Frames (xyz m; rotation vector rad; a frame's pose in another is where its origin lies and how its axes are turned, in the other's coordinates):
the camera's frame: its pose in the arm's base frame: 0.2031 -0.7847 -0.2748 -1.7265 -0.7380 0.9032
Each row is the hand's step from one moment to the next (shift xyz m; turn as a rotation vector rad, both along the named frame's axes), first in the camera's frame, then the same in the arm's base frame.
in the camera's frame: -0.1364 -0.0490 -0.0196 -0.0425 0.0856 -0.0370
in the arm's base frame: -0.0591 -0.1060 0.0817 0.0137 -0.0789 -0.0640
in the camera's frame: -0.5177 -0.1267 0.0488 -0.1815 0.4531 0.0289
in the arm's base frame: -0.3246 -0.3595 0.2276 -0.0940 -0.2713 -0.3958
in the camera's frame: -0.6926 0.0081 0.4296 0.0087 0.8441 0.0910
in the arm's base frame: -0.7312 -0.3552 0.0589 -0.0217 -0.2043 -0.8238
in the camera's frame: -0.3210 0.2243 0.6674 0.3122 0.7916 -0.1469
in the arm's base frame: -0.7210 -0.0006 -0.2810 0.3377 -0.0582 -0.7926
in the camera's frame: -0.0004 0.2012 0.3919 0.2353 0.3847 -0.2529
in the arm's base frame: -0.3190 0.1319 -0.2737 0.3618 -0.0497 -0.3660
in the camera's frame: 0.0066 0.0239 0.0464 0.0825 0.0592 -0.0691
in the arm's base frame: -0.0342 0.0210 -0.0340 0.1058 0.0152 -0.0605
